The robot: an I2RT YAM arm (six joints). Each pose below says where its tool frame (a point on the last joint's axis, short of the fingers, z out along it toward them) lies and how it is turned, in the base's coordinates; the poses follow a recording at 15 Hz.
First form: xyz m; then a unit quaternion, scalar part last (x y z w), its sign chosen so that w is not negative.
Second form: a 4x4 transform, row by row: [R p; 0 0 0 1], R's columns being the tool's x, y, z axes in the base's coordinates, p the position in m. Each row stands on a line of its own. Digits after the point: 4 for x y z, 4 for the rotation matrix.
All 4 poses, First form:
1: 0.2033, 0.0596, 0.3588, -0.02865, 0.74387, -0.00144, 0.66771
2: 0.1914, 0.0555, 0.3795, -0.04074, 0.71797, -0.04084, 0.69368
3: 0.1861, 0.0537, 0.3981, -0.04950, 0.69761, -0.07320, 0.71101
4: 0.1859, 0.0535, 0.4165, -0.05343, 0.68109, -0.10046, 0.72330
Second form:
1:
-0.1067, -0.0407, 0.9935, 0.2033
-0.0445, 0.9984, 0.0361, 0.0596
-0.9933, -0.0404, -0.1083, 0.3588
0, 0, 0, 1

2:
-0.0343, -0.0018, 0.9994, 0.1914
-0.1152, 0.9933, -0.0021, 0.0555
-0.9928, -0.1152, -0.0343, 0.3795
0, 0, 0, 1

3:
0.0160, 0.0350, 0.9993, 0.1861
-0.1732, 0.9844, -0.0317, 0.0537
-0.9848, -0.1725, 0.0218, 0.3981
0, 0, 0, 1

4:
0.0520, 0.0725, 0.9960, 0.1859
-0.2181, 0.9741, -0.0596, 0.0535
-0.9745, -0.2141, 0.0665, 0.4165
0, 0, 0, 1

